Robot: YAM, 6 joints.
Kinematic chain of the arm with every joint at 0, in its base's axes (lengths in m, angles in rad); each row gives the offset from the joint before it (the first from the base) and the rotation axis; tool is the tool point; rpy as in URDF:
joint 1: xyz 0 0 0.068 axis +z
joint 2: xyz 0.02 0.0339 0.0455 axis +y
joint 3: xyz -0.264 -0.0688 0 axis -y
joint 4: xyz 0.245 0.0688 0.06 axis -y
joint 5: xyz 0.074 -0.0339 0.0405 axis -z
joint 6: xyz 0.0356 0 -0.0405 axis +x
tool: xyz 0 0 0 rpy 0 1.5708 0
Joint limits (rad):
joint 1: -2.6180..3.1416
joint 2: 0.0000..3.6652
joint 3: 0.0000..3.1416
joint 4: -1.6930..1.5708
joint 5: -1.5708..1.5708
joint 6: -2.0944..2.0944
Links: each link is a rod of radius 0.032 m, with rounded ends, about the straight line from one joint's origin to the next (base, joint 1, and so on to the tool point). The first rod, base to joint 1, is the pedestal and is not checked.
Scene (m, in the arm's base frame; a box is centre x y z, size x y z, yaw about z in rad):
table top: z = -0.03
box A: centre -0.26 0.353 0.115 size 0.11 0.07 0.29 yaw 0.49
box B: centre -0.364 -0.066 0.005 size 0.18 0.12 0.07 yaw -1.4
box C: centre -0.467 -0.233 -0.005 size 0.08 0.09 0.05 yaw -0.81
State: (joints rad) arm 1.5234 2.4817 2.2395 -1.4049 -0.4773 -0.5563
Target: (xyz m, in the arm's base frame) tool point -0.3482 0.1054 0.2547
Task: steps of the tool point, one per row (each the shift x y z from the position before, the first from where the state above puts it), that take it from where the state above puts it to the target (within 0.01 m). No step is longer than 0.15 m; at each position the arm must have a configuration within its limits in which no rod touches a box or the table.
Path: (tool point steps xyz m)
1: -0.0071 0.0296 0.0815
2: -0.0082 0.0050 0.0985
3: -0.0084 -0.0267 0.1048
4: -0.0079 -0.0601 0.0979
5: -0.0061 -0.0892 0.0785
6: -0.0037 -0.1089 0.0493
7: -0.0516 0.0707 -0.0350
8: -0.0712 0.0433 -0.0574
9: -0.0766 0.0068 -0.0727
10: -0.0664 -0.0299 -0.0787
11: -0.0436 -0.0587 -0.0748
12: -0.0149 -0.0741 -0.0623
13: 0.0114 -0.0754 -0.0444

